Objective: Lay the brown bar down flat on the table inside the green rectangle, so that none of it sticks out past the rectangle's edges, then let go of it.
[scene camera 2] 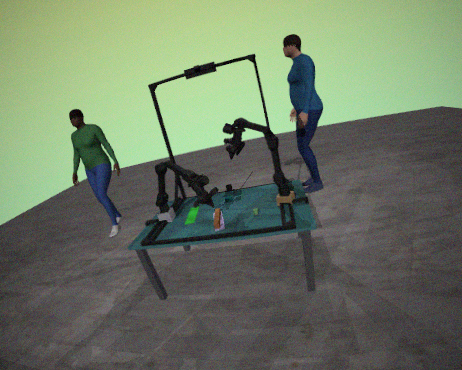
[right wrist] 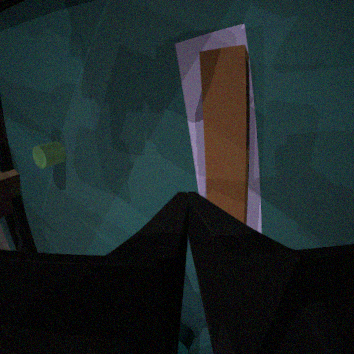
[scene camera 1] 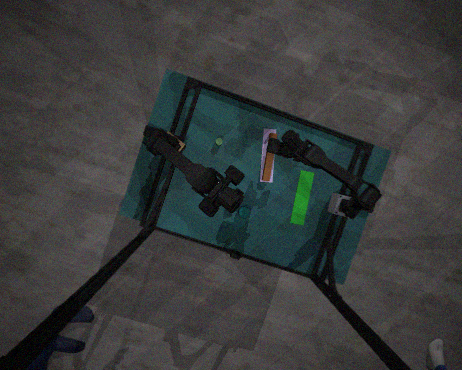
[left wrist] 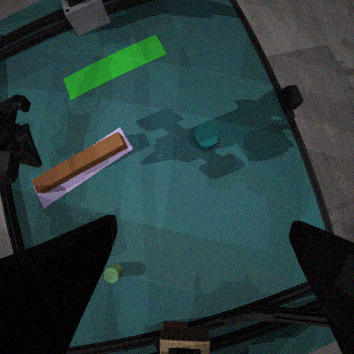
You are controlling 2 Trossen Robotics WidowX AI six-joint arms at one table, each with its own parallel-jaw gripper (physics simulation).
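Frame: origin at the left arm's base, x ahead, y left, z up, level; millimetres.
Where they show: left gripper, fingertip midpoint: (scene camera 2: 234,157) (left wrist: 203,226); right gripper, fingertip midpoint: (scene camera 2: 214,207) (right wrist: 185,200) (left wrist: 39,164); left arm's base, origin of the base link: (scene camera 2: 285,193); right arm's base, origin of the base link: (scene camera 2: 165,210) (scene camera 1: 346,206).
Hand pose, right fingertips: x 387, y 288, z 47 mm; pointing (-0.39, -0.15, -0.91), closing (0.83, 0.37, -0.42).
Note:
Each offset is from my right fingertips to the centre of the thing. "pt": to the spot under its first point.
The brown bar @[dx +19, dy -28, dz -97 mm] (scene camera 1: 268,169) (scene camera 2: 217,219) (left wrist: 80,161) (right wrist: 225,135) lies slightly askew on a lilac strip (scene camera 1: 267,132) (left wrist: 90,173) (right wrist: 189,75). The green rectangle @[pt dx +285, dy -78, dz -112 mm] (scene camera 1: 302,197) (scene camera 2: 192,215) (left wrist: 115,67) is apart from the bar, and no part of the bar is inside it. My right gripper (scene camera 1: 272,145) (scene camera 2: 212,202) (right wrist: 185,200) is shut and empty. It is above the strip's far part in scene camera 1; its tips overlap the bar's near end in the right wrist view. My left gripper (scene camera 2: 236,151) (left wrist: 203,226) is open and empty, high above the table.
A small yellow-green cylinder @[dx -223, dy -125, dz -97 mm] (scene camera 1: 219,141) (scene camera 2: 255,211) (left wrist: 113,273) (right wrist: 49,154) and a teal disc @[dx +90, dy -321, dz -98 mm] (scene camera 1: 244,211) (left wrist: 207,136) are on the table. Black rails border the work area. A grey mount (scene camera 1: 340,204) (left wrist: 87,17) is beyond the green rectangle.

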